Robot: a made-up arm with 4 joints.
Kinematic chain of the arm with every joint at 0, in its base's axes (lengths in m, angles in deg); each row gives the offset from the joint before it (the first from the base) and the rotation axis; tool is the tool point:
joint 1: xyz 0 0 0.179 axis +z
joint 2: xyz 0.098 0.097 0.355 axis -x
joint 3: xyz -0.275 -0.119 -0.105 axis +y
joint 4: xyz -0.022 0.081 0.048 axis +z
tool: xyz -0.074 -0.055 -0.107
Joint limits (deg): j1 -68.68..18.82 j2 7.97..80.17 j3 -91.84..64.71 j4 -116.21..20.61
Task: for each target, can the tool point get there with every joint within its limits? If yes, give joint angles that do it. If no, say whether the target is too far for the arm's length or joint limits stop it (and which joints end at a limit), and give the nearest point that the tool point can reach.
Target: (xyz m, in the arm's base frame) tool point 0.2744 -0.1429 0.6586
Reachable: no: joint limits stop it (at a limit: joint 1, joint 2, joint 3) | nearest point -0.0720 -0.1452 0.5933 | short by 0.353 m
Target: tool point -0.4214 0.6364 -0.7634
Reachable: no: too far | nearest point -0.1312 0.1982 0.3199 | short by 1.204 m
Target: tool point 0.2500 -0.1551 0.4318
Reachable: no: joint limits stop it (at a limit: joint 1, joint 3) | nearest point -0.0711 -0.1463 0.4670 | short by 0.323 m
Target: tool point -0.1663 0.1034 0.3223
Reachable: yes | joints -34.31 15.18 -54.25 -31.50
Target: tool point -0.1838 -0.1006 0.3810
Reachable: yes | joints 6.59 22.78 -46.66 8.11
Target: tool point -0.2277 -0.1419 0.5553
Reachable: yes | joints 4.68 71.71 -26.73 -2.84
